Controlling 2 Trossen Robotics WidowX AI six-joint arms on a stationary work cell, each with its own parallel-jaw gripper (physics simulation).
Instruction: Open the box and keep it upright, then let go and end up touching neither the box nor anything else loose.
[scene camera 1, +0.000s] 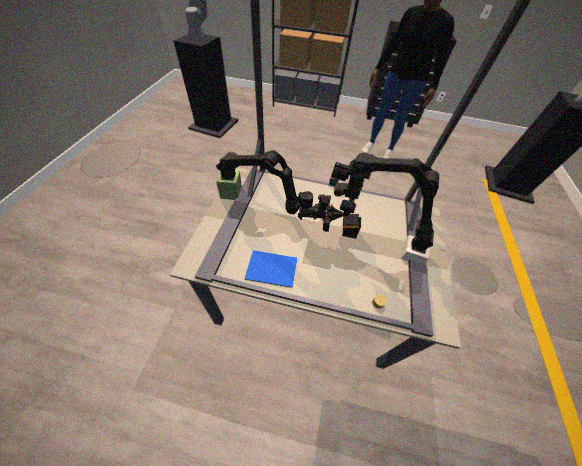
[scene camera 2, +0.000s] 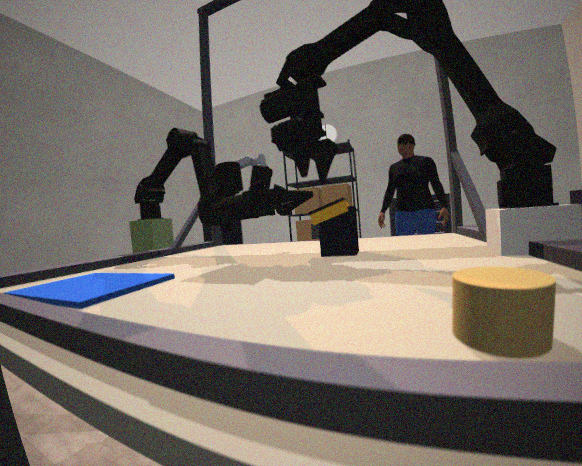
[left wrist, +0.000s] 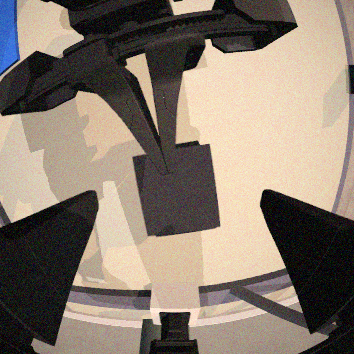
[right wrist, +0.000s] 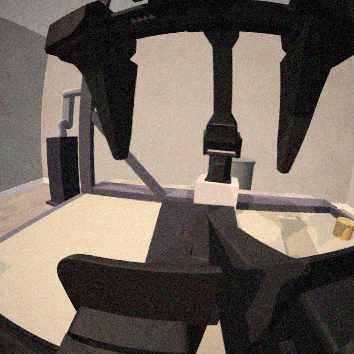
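Where they show: left gripper, fingertip midpoint: (scene camera 2: 314, 180) (left wrist: 181, 198) (right wrist: 195, 163); right gripper, fingertip midpoint: (scene camera 1: 345, 214) (scene camera 2: 312, 193) (left wrist: 168, 171) (right wrist: 203, 217); left arm's base, link origin: (scene camera 1: 418, 246) (scene camera 2: 526, 207) (left wrist: 174, 317) (right wrist: 218, 179); right arm's base, link origin: (scene camera 1: 228, 175).
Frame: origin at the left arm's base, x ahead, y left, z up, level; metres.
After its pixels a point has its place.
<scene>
The black box (scene camera 1: 351, 229) @[x 0.313, y 0.031, z -0.004 m] (scene camera 2: 340, 237) @[x 0.304, y 0.029, z -0.032 m] (left wrist: 185, 210) stands upright on the table. Its lid has a yellow-orange edge and a slanted top in scene camera 2; whether it is raised at all I cannot tell. My right gripper (scene camera 1: 343, 214) @[x 0.363, y 0.009, z 0.059 m] (scene camera 2: 311, 194) @[x 0.363, y 0.009, z 0.059 m] (left wrist: 168, 171) @[x 0.363, y 0.009, z 0.059 m] is shut and empty, nearly level. Its fingertips are at the lid's edge and overlap the box top in the left wrist view; contact is unclear. In the right wrist view its fingers hide much of the box. My left gripper (scene camera 2: 313, 177) @[x 0.361, y 0.002, z 0.088 m] (right wrist: 195, 163) @[x 0.361, y 0.002, z 0.088 m] points down above the box, open and empty.
A flat blue plate (scene camera 1: 271, 269) @[x 0.586, y 0.354, z -0.059 m] (scene camera 2: 92, 289) @[x 0.528, y 0.361, z -0.059 m] (left wrist: 7, 37) @[x 0.551, y 0.279, z -0.059 m] lies near the table's front left. A yellow cylinder (scene camera 1: 379, 301) @[x 0.115, y 0.324, z -0.033 m] (scene camera 2: 504, 310) @[x 0.115, y 0.340, z -0.043 m] (right wrist: 343, 228) @[x 0.131, y 0.299, z -0.043 m] stands near the front right. Frame bars edge the table. A person (scene camera 1: 417, 55) (scene camera 2: 415, 185) stands beyond it.
</scene>
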